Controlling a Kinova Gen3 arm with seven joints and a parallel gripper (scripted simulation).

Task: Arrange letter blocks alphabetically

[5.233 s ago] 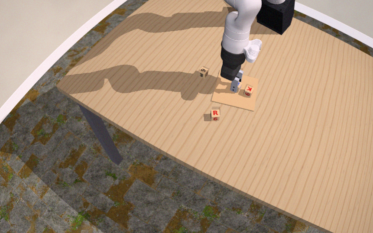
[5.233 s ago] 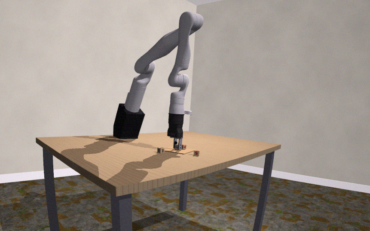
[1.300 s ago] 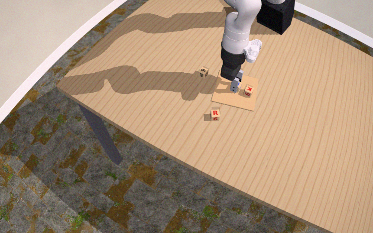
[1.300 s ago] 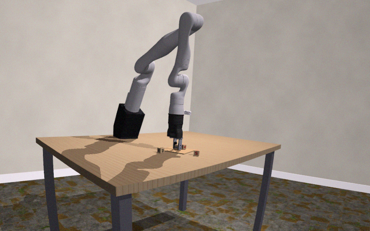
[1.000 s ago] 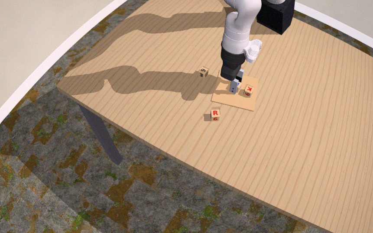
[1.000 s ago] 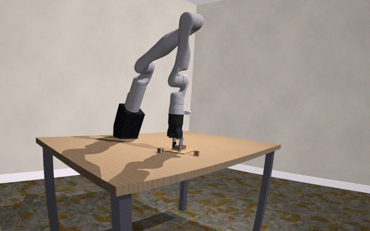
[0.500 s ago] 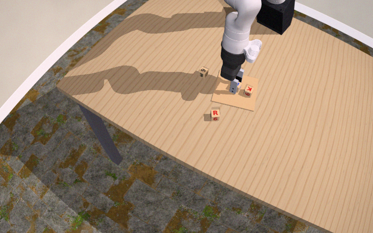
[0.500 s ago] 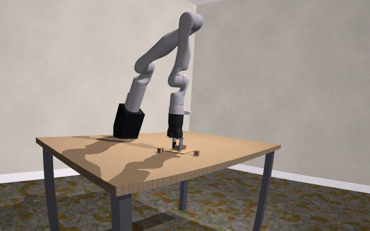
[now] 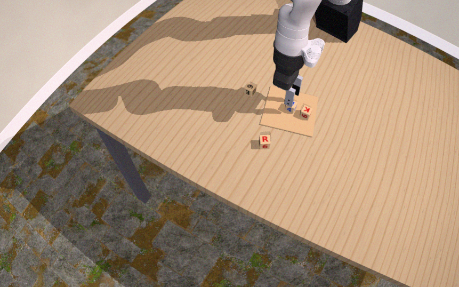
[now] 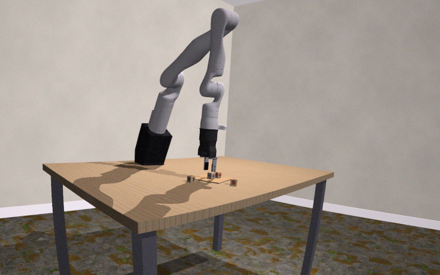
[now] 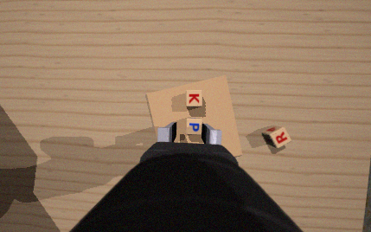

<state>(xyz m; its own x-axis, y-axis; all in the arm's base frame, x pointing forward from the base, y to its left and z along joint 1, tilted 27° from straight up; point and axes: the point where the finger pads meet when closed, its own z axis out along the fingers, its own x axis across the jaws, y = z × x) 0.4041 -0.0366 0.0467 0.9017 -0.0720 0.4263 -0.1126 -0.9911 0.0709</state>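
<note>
My gripper is now 1 cm short of the tan mat and 5 cm above it. From my hand the other things lie so: block (12 cm to the right, 4 cm below).
</note>
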